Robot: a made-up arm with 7 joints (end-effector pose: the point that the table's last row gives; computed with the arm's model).
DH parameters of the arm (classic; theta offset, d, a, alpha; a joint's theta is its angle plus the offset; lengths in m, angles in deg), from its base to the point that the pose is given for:
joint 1: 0 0.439 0 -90
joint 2: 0 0 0 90
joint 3: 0 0.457 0.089 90
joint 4: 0 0 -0.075 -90
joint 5: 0 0.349 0 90
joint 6: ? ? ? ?
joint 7: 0 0 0 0
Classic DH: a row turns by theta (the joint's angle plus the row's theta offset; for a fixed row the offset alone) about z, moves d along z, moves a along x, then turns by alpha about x.
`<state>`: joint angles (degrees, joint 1 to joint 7).
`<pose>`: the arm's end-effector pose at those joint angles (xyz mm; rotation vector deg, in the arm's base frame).
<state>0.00 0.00 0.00 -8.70 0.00 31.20 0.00</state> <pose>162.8 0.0 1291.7 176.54 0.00 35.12</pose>
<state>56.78 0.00 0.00 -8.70 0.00 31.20 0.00</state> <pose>89.2 136.2 1291.7 -146.76 -79.32 -29.19</pose>
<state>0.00 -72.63 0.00 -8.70 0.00 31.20 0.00</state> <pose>-765.3 0.0 849.0 121.46 0.00 132.85</pose>
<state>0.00 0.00 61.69 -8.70 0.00 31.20 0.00</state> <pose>77.2 143.3 1291.7 -142.62 -85.17 -28.37</pose>
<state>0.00 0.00 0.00 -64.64 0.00 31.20 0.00</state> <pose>458.2 0.0 1056.5 172.39 0.00 -51.79</pose>
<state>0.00 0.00 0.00 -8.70 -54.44 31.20 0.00</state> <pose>126.4 -71.7 1297.3 143.08 -70.54 28.46</pose>
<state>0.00 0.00 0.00 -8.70 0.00 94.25 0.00</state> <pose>75.6 0.0 1355.0 132.12 0.00 122.24</pose>
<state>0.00 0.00 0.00 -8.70 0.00 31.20 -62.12</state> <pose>162.8 0.0 1291.7 142.25 85.67 28.29</pose>
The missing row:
joint 6: 0 0 0.103 90
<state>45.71 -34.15 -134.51 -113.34 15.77 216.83 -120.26</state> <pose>-167.0 -571.3 668.4 104.98 -11.32 -2.30</pose>
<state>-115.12 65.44 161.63 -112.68 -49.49 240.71 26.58</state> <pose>-39.7 -273.4 958.8 16.14 -26.10 -124.21</pose>
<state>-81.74 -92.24 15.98 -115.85 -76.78 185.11 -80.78</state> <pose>155.0 439.3 816.5 5.38 31.51 -60.57</pose>
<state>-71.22 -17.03 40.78 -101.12 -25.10 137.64 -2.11</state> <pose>416.8 -80.1 1044.6 126.17 -14.74 43.62</pose>
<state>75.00 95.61 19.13 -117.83 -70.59 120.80 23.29</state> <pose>-135.5 333.1 -65.5 35.99 121.77 -44.17</pose>
